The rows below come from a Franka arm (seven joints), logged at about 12 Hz.
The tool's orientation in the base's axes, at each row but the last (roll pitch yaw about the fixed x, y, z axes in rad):
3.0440 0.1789 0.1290
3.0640 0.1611 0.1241
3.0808 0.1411 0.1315
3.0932 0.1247 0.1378
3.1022 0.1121 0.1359
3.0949 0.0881 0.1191
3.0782 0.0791 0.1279
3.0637 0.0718 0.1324
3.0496 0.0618 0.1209
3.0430 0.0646 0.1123
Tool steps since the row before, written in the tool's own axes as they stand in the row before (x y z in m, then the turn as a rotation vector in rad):
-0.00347 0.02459 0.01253 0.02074 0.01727 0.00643
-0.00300 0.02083 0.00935 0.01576 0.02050 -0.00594
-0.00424 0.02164 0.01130 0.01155 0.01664 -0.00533
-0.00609 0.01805 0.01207 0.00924 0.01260 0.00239
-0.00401 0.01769 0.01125 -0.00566 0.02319 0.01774
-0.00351 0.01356 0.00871 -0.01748 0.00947 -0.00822
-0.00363 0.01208 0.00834 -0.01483 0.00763 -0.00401
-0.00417 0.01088 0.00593 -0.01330 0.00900 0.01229
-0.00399 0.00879 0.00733 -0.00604 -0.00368 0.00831
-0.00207 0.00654 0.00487 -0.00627 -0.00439 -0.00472
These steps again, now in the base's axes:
-0.00186 -0.02615 -0.00930 0.02170 -0.01515 -0.00833
-0.00150 -0.02185 -0.00713 0.01910 -0.01775 0.00489
-0.00263 -0.02283 -0.00927 0.01435 -0.01453 0.00464
-0.00481 -0.01946 -0.01034 0.01061 -0.01135 -0.00291
-0.00266 -0.01865 -0.01003 -0.00420 -0.02467 -0.01607
-0.00252 -0.01435 -0.00773 -0.01545 -0.01099 0.01016
-0.00258 -0.01302 -0.00725 -0.01337 -0.00914 0.00564
-0.00299 -0.01181 -0.00475 -0.01266 -0.01170 -0.01057
-0.00321 -0.00989 -0.00623 -0.00686 0.00209 -0.00822
-0.00154 -0.00721 -0.00406 -0.00649 0.00413 0.00466

